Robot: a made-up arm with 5 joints.
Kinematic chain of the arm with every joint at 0, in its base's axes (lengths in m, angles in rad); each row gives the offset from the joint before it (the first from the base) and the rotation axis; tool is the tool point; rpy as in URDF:
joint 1: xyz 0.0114 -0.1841 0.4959 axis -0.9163 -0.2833 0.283
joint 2: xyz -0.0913 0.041 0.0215 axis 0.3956 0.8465 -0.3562
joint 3: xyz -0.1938 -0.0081 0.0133 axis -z
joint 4: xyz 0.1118 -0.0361 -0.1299 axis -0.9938 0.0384 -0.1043
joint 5: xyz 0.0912 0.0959 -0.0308 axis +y
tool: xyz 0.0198 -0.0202 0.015 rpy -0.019 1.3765 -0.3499
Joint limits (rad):
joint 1: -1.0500..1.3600
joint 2: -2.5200..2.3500
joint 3: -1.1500..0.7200
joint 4: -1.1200..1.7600
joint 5: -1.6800..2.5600
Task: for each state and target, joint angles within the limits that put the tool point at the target. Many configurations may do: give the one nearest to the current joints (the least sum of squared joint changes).
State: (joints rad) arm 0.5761 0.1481 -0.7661 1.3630 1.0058
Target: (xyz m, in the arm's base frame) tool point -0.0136 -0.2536 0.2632
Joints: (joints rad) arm 0.9964 -0.0581 -0.8264 1.2751 1.0190
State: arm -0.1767 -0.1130 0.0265 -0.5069 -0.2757
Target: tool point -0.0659 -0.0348 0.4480
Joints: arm -0.2303 -0.1462 -0.2908 -0.3567 -0.2031
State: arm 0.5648 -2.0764 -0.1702 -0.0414 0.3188
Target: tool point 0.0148 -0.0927 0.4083
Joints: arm 1.0129 -2.3202 -0.2028 -0.2788 0.3101
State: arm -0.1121 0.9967 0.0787 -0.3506 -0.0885
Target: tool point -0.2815 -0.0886 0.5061
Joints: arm -0.2972 1.4640 0.5527 0.6095 0.2956
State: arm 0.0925 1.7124 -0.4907 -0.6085 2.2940
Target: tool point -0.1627 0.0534 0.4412
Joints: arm 0.3175 1.1324 -0.6384 -0.2409 2.4948
